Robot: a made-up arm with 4 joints. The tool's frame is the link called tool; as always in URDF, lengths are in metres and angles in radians. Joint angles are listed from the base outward.
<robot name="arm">
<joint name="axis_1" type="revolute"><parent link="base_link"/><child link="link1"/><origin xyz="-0.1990 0.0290 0.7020"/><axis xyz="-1 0 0"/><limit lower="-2.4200" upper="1.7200"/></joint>
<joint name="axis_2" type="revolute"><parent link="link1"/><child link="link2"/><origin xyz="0.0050 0.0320 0.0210"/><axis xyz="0 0 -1"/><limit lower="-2.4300" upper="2.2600"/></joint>
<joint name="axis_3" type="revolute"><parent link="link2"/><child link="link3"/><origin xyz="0.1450 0.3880 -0.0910"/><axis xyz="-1 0 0"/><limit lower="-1.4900" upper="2.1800"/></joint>
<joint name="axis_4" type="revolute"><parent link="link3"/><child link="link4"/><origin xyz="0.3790 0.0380 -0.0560"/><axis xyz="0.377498 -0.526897 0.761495"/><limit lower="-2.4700" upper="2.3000"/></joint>
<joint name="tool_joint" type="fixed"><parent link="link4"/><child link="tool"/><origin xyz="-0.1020 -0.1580 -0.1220" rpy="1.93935 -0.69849 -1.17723"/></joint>
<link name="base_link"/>
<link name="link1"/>
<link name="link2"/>
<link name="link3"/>
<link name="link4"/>
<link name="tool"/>
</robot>
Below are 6 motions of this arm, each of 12 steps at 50 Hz.
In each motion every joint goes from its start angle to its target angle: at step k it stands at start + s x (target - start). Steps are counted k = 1, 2, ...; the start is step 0. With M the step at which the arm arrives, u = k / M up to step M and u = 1 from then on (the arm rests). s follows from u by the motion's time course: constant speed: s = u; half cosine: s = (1 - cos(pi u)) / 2; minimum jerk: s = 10 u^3 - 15 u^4 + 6 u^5.
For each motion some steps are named. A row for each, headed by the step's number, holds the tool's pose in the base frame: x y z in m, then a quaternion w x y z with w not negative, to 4 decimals.
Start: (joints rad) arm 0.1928 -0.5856 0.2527 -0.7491
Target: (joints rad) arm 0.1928 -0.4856 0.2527 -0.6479
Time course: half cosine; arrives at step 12
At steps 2, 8, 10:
2: -0.1016 0.4687 0.4798 0.7962 0.2450 -0.5426 0.1079
8: -0.0605 0.4527 0.4758 0.7904 0.2561 -0.5479 0.0968
10: -0.0497 0.4479 0.4748 0.7888 0.2591 -0.5495 0.0939

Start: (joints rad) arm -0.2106 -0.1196 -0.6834 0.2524
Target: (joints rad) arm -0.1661 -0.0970 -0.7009 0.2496
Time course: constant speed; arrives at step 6
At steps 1, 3, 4, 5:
1: 0.2247 0.5862 0.5056 0.2228 0.8224 -0.4752 -0.2197
3: 0.2279 0.5813 0.4972 0.2266 0.8192 -0.4789 -0.2195
4: 0.2295 0.5788 0.4931 0.2285 0.8176 -0.4808 -0.2194
5: 0.2311 0.5763 0.4890 0.2303 0.8161 -0.4826 -0.2192

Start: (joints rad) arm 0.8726 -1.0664 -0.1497 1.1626
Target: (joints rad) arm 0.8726 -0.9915 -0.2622 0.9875
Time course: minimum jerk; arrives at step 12
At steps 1, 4, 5, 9, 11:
1: -0.2200 0.2975 -0.0906 0.4551 0.8492 0.1556 0.2180
4: -0.2114 0.2931 -0.0885 0.4673 0.8467 0.1362 0.2150
5: -0.2059 0.2902 -0.0871 0.4753 0.8448 0.1233 0.2127
9: -0.1854 0.2784 -0.0806 0.5064 0.8353 0.0719 0.2017
11: -0.1820 0.2763 -0.0794 0.5118 0.8333 0.0629 0.1994

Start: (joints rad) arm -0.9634 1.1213 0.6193 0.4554
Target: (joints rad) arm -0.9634 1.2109 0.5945 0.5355
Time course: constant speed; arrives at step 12
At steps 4, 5, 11, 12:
4: 0.1702 -0.0308 0.2908 0.5217 0.4543 -0.5449 -0.4737
5: 0.1680 -0.0321 0.2871 0.5200 0.4540 -0.5458 -0.4750
11: 0.1544 -0.0401 0.2651 0.5093 0.4517 -0.5512 -0.4825
12: 0.1520 -0.0414 0.2615 0.5075 0.4512 -0.5521 -0.4837

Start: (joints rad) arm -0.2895 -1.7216 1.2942 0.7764
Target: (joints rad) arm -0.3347 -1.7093 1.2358 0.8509
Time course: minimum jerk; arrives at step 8
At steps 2, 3, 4, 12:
2: -0.4177 0.6001 0.8230 0.1073 0.5146 -0.0370 0.8499
3: -0.4169 0.6030 0.8246 0.1034 0.5193 -0.0329 0.8477
4: -0.4159 0.6069 0.8267 0.0981 0.5254 -0.0275 0.8447
12: -0.4141 0.6153 0.8316 0.0856 0.5386 -0.0156 0.8380

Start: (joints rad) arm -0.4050 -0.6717 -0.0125 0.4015
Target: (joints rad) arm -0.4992 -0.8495 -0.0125 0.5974
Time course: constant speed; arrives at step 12
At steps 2, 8, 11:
2: 0.0166 0.6666 0.6704 0.2511 0.9007 -0.3230 0.1462
8: -0.0220 0.7009 0.7108 0.1769 0.9269 -0.2763 0.1825
11: -0.0435 0.7164 0.7324 0.1389 0.9365 -0.2522 0.2001

